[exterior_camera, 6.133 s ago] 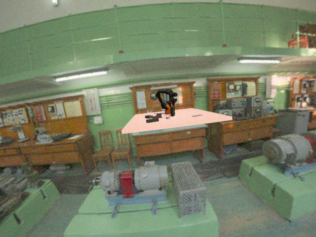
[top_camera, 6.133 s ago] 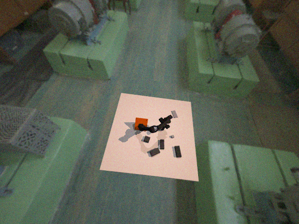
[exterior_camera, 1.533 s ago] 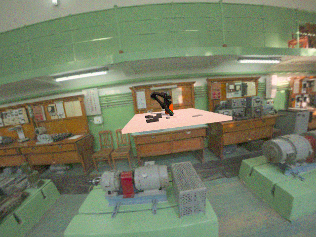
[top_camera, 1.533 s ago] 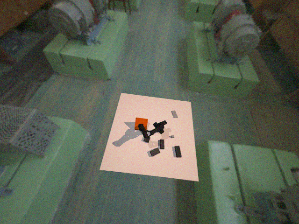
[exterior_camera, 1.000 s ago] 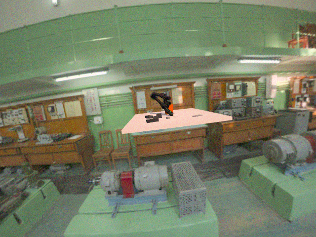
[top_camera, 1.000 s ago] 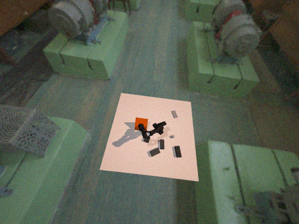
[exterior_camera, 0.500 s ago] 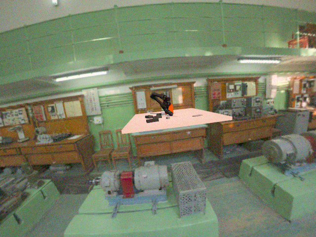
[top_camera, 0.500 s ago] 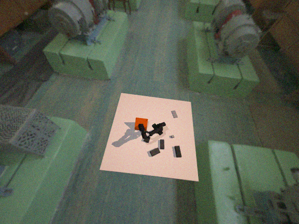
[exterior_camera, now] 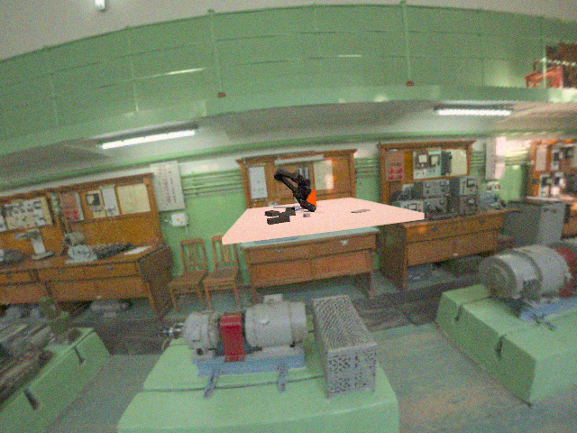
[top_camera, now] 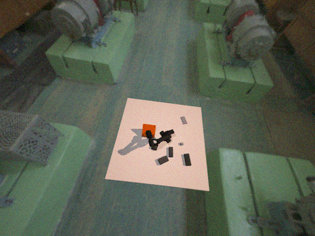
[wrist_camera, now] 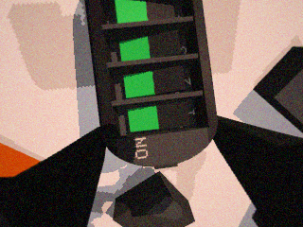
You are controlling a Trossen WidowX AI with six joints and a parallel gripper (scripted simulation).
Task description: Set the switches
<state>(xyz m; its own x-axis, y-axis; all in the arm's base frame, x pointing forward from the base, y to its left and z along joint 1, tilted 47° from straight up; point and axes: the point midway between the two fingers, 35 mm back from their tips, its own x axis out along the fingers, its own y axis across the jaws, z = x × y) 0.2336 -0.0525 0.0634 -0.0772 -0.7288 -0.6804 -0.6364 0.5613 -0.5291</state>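
Right now the small dark block is 130 mm behind my gripper tip, 100 mm to the right of it and 60 mm below it. Also, from my gripper tip: grey plate (380 mm to the left, 330 mm ahead, 70 mm below); then longer block (330 mm ahead, 260 mm to the right, 60 mm below); then small grey part (260 mm ahead, 60 mm below, 30 mm to the right).
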